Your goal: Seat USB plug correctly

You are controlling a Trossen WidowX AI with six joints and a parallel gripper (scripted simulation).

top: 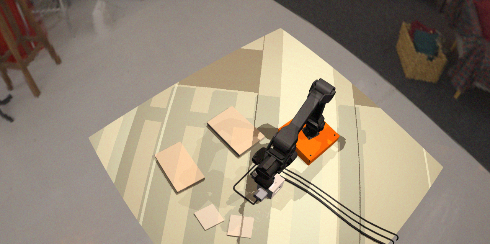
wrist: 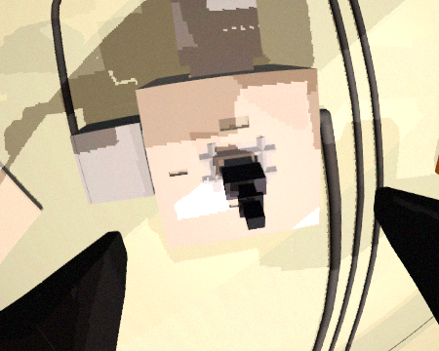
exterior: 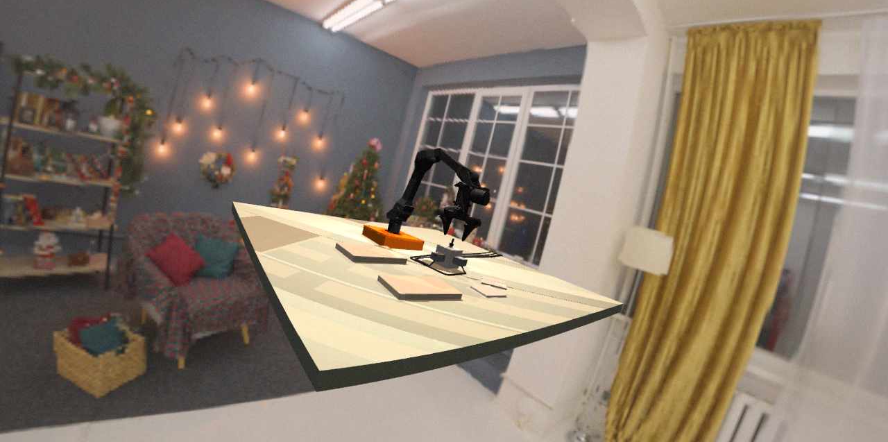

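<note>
Now: the dark USB plug 20 mm below my gripper tip.
</note>
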